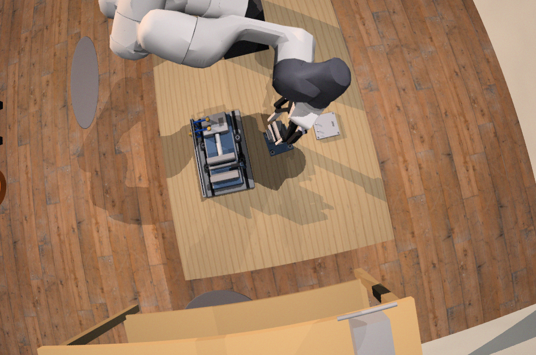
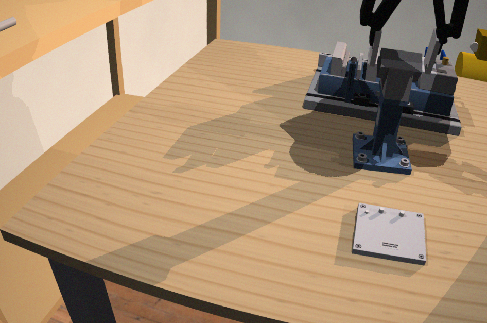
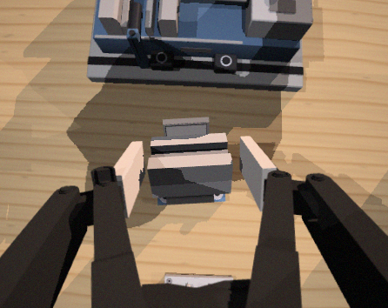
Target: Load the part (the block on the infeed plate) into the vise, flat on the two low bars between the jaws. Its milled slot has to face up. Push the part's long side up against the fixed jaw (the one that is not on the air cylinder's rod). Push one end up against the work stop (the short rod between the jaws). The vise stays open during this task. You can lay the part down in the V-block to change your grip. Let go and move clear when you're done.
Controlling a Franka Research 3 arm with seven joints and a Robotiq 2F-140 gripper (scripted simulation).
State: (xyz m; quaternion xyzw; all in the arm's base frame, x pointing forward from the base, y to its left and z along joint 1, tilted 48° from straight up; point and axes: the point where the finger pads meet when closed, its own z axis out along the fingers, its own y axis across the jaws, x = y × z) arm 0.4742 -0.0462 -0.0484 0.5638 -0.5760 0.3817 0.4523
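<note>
Now: hand 20 mm above the part and 10 mm to the left of it. Round my hand: work stop 180 mm to the right, 90 mm below, 60 mm ahead; v-block post 120 mm below, 10 mm to the right; work stop post 150 mm to the right, 120 mm below, 60 mm ahead.
</note>
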